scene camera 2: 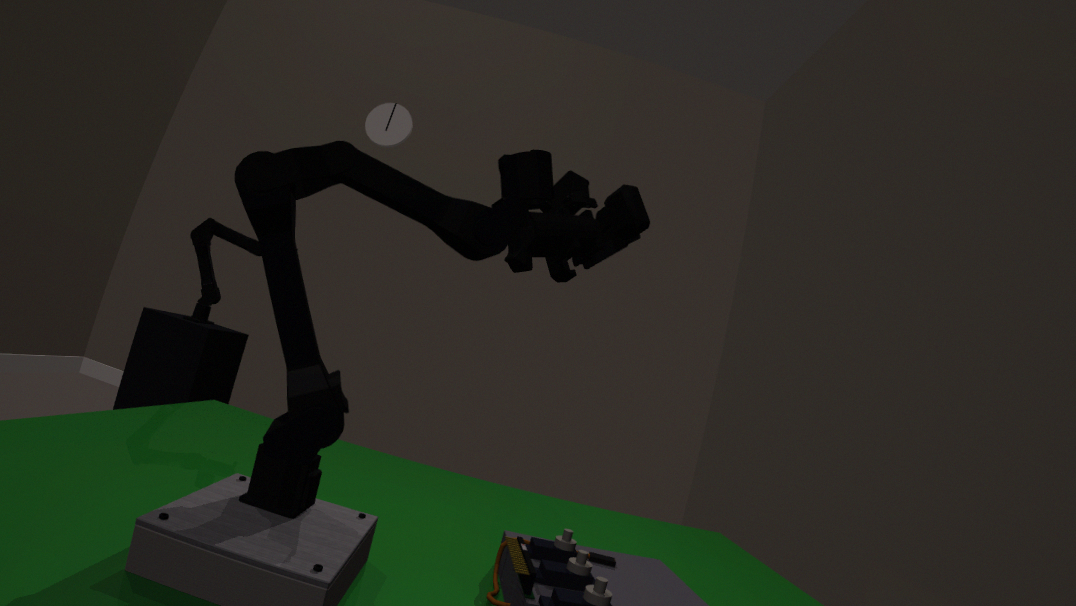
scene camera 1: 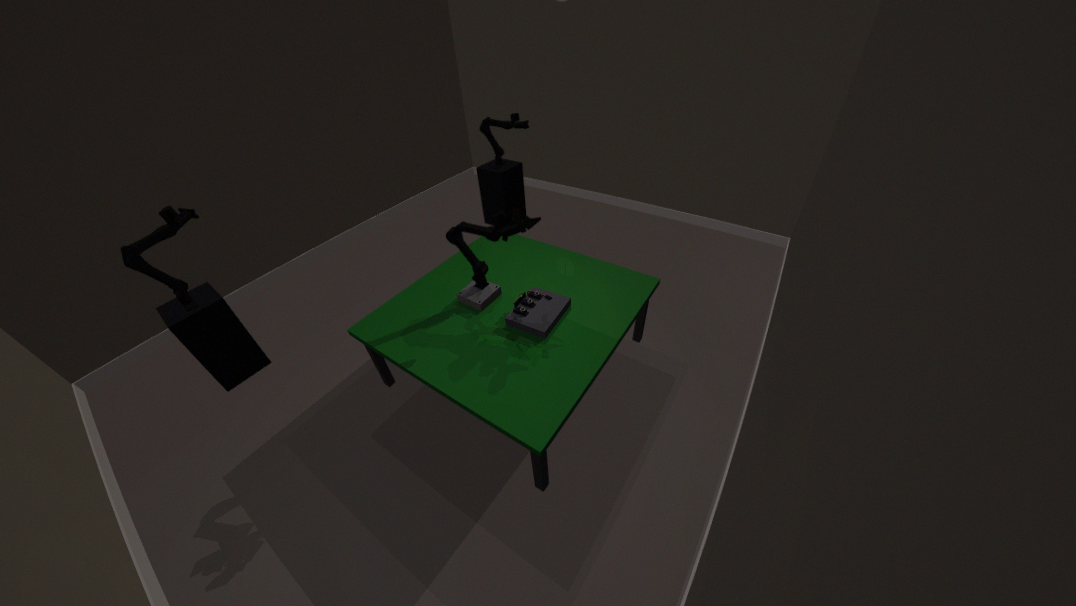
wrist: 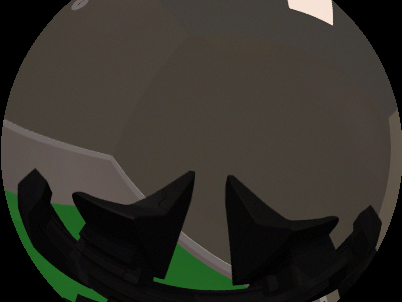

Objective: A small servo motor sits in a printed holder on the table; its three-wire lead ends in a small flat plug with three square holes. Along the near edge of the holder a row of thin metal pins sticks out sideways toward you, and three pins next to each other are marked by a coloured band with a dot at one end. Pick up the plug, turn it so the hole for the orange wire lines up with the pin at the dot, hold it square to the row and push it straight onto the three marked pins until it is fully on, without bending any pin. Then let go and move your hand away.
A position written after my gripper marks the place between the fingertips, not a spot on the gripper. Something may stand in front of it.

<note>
In view: my gripper (scene camera 2: 632, 239) and a grey printed holder (scene camera 1: 542, 318).
My gripper shows as well in the wrist view (wrist: 210, 178).
</note>
